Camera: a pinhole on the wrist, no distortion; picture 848 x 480 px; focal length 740.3 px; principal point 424.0 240.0 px. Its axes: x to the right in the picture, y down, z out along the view. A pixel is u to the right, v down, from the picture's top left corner.
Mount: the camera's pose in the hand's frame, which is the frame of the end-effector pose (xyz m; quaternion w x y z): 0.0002 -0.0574 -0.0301 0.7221 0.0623 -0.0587 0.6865
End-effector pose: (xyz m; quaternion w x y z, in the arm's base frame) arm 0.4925 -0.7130 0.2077 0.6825 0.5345 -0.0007 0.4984
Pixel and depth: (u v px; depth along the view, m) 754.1 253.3 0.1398
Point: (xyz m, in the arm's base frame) 0.5694 -0.7974 0.2445
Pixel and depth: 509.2 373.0 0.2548
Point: 0.6383 -0.9034 0.2305
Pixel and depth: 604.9 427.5 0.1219
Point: 0.5609 -0.7992 0.1986
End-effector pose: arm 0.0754 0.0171 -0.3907 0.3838 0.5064 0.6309 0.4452
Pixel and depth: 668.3 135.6 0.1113
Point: 0.1399 0.0457 -0.4568
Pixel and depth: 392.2 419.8 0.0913
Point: 0.1127 -0.0011 -0.4803
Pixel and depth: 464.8 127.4 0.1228
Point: 0.1360 0.0453 -0.4887
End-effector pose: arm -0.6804 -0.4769 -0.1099 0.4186 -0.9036 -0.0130 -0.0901
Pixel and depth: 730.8 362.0 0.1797
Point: -0.6825 -0.3456 -0.2056
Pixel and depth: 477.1 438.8 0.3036
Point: -0.7257 -0.2109 -0.2339
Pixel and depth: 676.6 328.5 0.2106
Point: -0.6745 -0.3178 -0.2177
